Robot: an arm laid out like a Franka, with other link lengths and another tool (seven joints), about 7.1 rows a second.
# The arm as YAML. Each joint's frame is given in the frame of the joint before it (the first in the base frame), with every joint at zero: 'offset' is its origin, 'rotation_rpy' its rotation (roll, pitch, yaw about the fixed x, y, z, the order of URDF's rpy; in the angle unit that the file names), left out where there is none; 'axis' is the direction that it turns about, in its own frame. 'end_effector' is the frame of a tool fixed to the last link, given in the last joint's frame.
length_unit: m
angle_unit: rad
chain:
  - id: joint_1
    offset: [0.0, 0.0, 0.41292]
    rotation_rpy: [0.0, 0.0, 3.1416]
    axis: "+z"
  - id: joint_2
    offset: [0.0, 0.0, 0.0]
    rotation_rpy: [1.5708, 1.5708, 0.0]
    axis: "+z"
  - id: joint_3
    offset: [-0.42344, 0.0, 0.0]
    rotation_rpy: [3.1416, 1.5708, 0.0]
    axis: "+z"
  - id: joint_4
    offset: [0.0, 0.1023, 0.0]
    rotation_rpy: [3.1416, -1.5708, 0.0]
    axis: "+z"
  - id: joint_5
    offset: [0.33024, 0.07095, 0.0]
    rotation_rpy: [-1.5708, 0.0, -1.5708]
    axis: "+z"
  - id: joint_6
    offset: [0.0, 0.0, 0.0]
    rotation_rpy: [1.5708, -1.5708, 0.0]
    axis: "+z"
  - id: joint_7
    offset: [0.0, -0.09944, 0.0]
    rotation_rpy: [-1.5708, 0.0, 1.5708]
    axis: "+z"
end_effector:
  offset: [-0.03, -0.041, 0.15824]
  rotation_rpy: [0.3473, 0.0, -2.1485]
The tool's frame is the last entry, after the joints.
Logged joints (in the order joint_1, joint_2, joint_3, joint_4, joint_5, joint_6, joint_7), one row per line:
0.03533 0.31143 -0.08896 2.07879 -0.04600 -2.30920 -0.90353
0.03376 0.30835 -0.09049 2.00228 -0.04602 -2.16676 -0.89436
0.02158 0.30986 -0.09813 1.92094 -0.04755 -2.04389 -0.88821
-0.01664 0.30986 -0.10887 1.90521 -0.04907 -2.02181 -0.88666
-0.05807 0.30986 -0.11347 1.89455 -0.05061 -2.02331 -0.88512
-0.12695 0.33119 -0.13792 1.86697 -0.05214 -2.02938 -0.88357
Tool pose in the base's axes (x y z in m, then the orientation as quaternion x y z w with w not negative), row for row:
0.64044 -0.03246 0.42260 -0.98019 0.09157 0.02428 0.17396
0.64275 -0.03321 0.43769 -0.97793 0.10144 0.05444 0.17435
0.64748 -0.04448 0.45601 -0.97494 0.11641 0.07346 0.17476
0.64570 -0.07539 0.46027 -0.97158 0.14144 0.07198 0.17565
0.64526 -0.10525 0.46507 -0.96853 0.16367 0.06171 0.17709
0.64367 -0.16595 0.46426 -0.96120 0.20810 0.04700 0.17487
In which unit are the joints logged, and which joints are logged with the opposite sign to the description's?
The joints are logged in radians. Opposite sign: joint_4, joint_5, joint_6.
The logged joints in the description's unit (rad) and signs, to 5 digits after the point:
0.03533 0.31143 -0.08896 -2.07879 0.04600 2.30920 -0.90353
0.03376 0.30835 -0.09049 -2.00228 0.04602 2.16676 -0.89436
0.02158 0.30986 -0.09813 -1.92094 0.04755 2.04389 -0.88821
-0.01664 0.30986 -0.10887 -1.90521 0.04907 2.02181 -0.88666
-0.05807 0.30986 -0.11347 -1.89455 0.05061 2.02331 -0.88512
-0.12695 0.33119 -0.13792 -1.86697 0.05214 2.02938 -0.88357

